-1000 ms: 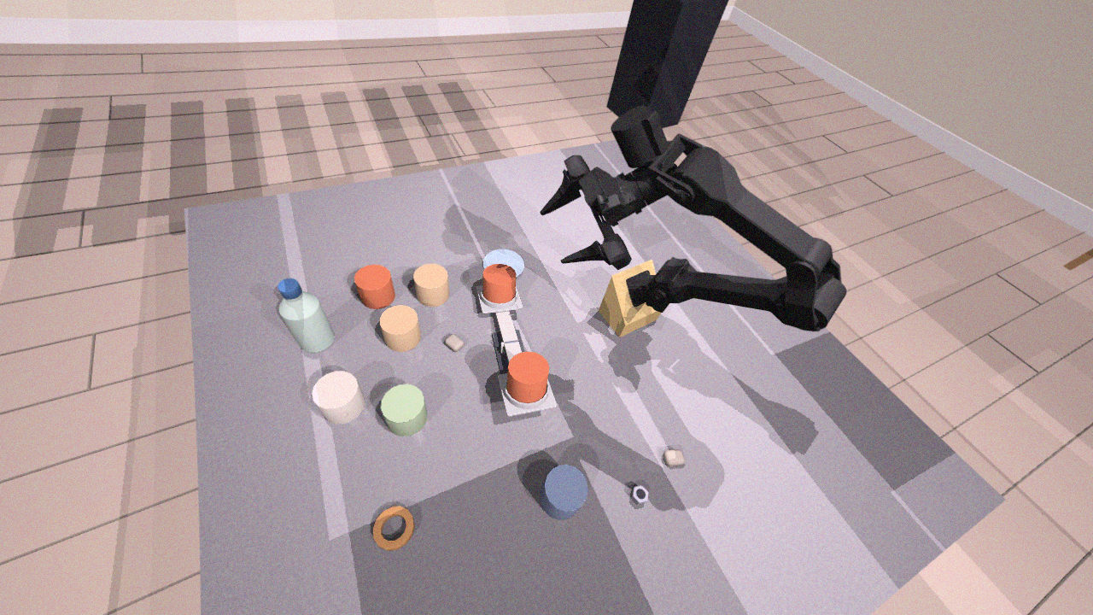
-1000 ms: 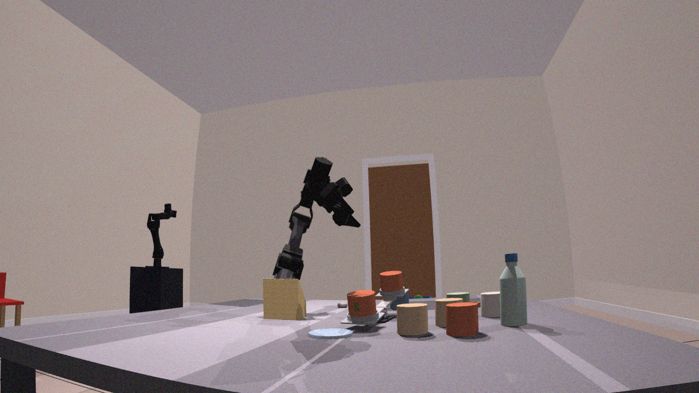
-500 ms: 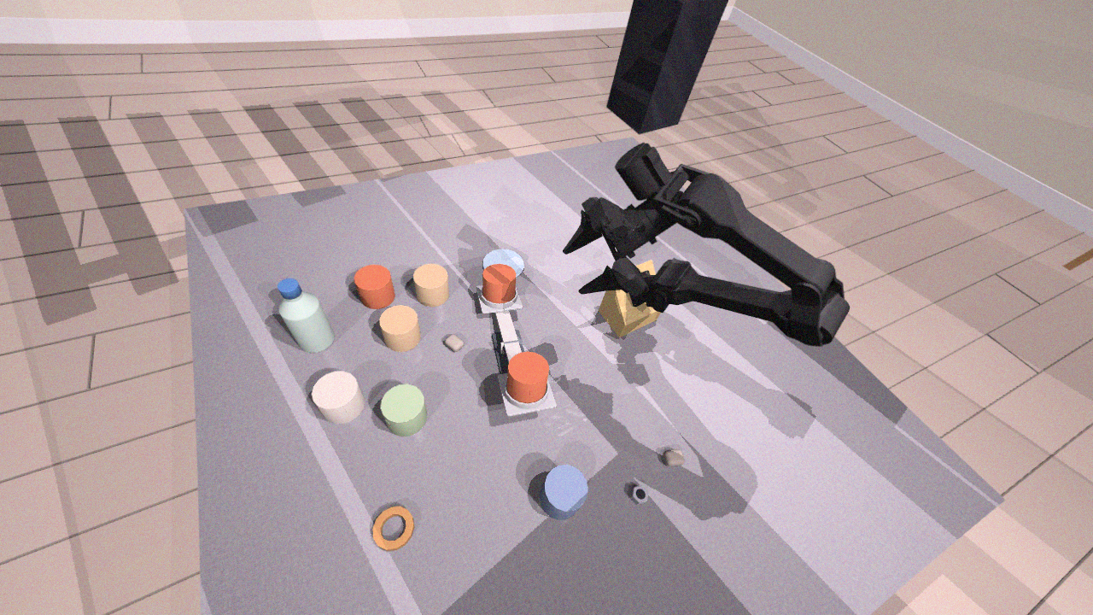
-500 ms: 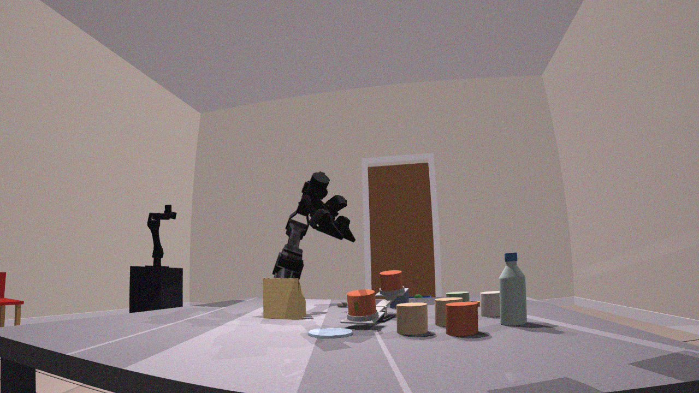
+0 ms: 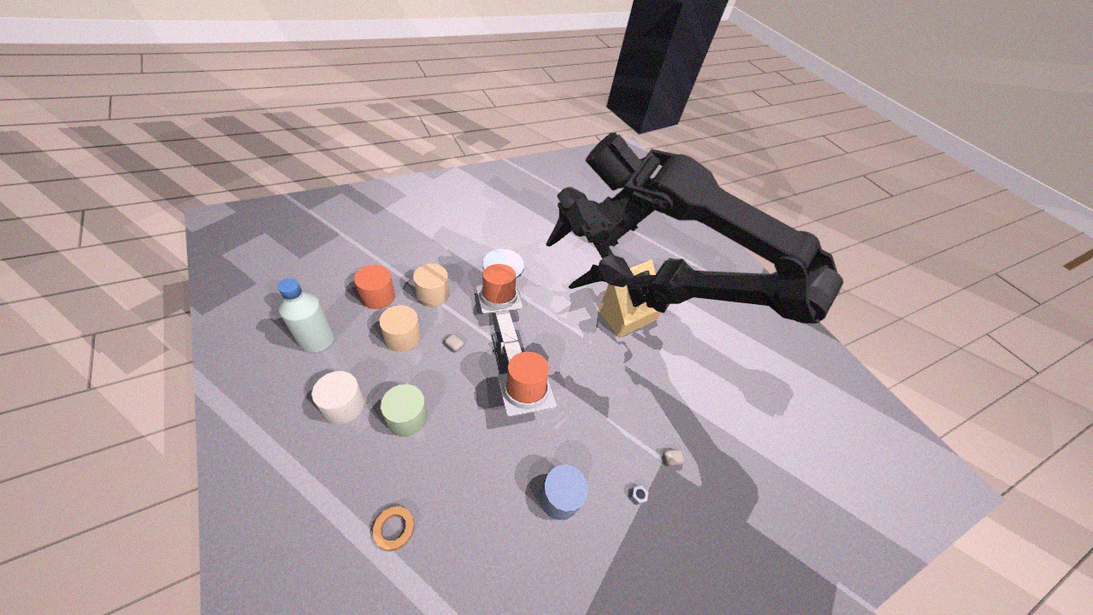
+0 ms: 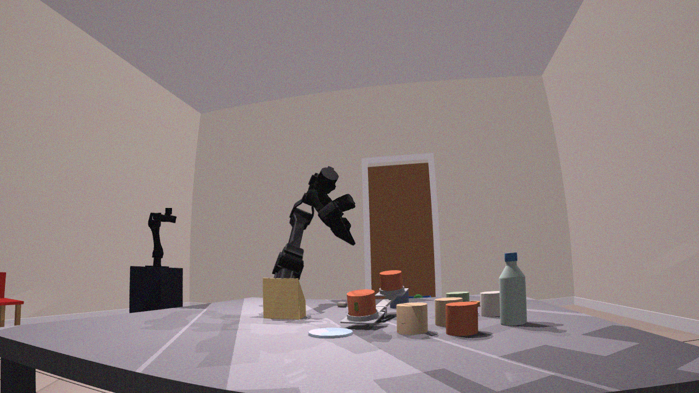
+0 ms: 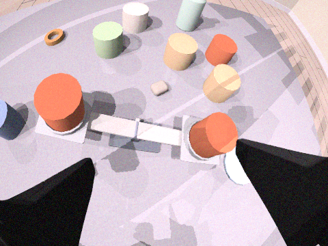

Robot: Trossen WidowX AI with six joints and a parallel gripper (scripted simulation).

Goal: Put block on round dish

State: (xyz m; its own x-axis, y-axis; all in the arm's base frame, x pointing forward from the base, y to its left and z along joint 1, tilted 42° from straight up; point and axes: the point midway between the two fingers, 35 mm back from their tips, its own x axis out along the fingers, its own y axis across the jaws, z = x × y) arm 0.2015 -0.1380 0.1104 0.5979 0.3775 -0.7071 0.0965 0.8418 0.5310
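The teal block lies 19 cm below my gripper tip, 13 cm to the right of it and 4 cm ahead of it. Also, from my gripper tip: round pale blue dish 23 cm to the right, 23 cm below, 3 cm behind; balance 20 cm below, 8 cm ahead; green cup 33 cm ahead, 20 cm below, 4 cm to the left.
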